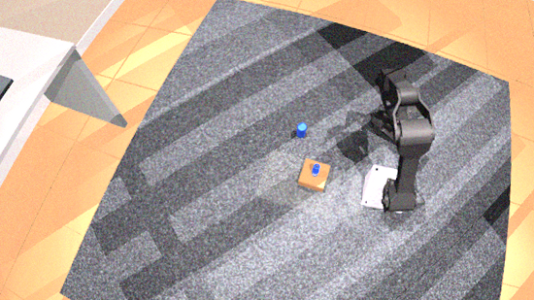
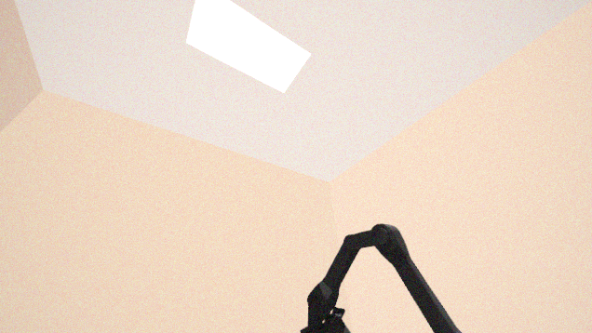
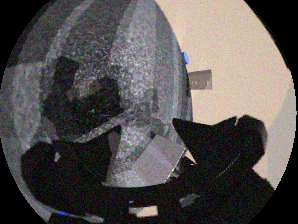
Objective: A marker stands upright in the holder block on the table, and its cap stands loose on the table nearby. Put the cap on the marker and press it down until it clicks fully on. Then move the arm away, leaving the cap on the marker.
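The blue marker cap lies 330 mm ahead of my gripper tip, 10 mm to the left of it and 40 mm below it.
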